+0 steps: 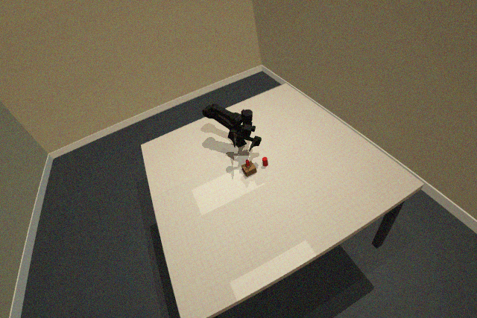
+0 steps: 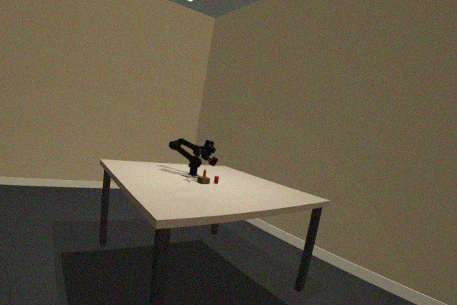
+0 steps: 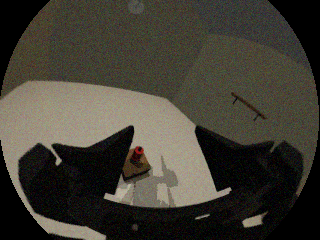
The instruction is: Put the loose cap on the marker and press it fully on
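The red cap is 30 mm ahead of my gripper tip, 110 mm to the left of it and 140 mm below it. Round my gripper tip: brown holder block (20 mm ahead, 150 mm below).
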